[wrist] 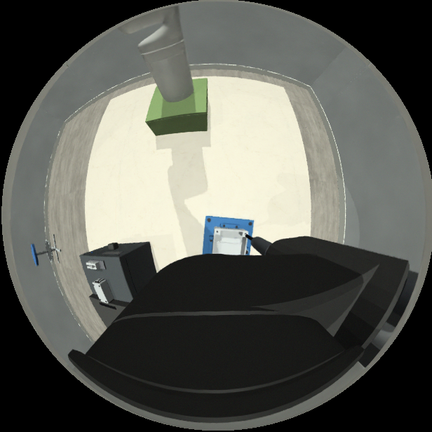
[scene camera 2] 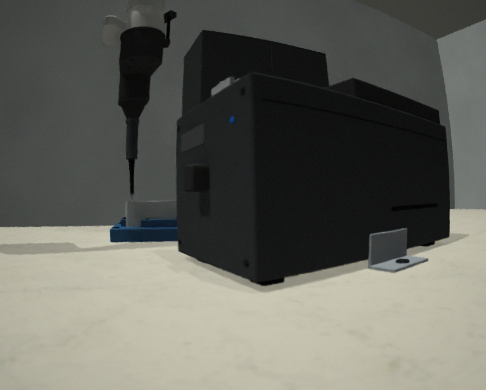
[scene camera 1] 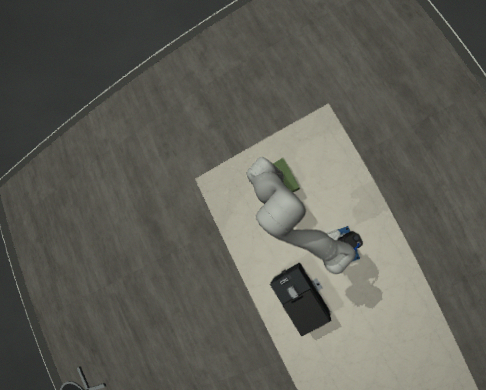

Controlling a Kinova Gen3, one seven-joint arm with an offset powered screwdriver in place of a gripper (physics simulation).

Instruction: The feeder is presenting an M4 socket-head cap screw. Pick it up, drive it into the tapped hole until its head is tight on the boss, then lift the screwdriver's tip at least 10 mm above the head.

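My screwdriver (scene camera 2: 132, 193) (wrist: 246, 235) hangs upright with its tip just above a front corner of the white housing (scene camera 2: 161, 208) (wrist: 229, 232). A small light-coloured screw (scene camera 2: 132, 197) shows under the tip, held in line with the bit, its lower end at the top of the round corner boss (scene camera 2: 133, 215). A short gap remains between the tip and the boss top. The housing sits in the blue fixture (scene camera 1: 344, 230) (scene camera 2: 145, 235) (wrist: 230, 219). In the wrist view the screw is too small to make out, and the driver's body hides part of the fixture.
The black feeder (scene camera 1: 307, 310) (scene camera 2: 325, 175) (wrist: 137, 265) stands beside the fixture, with a small metal bracket (scene camera 1: 317, 284) (scene camera 2: 387, 250) at its side. A green block (scene camera 1: 286, 175) (wrist: 177, 126) lies by the arm's base. The grey arm (scene camera 1: 281, 212) reaches over the table.
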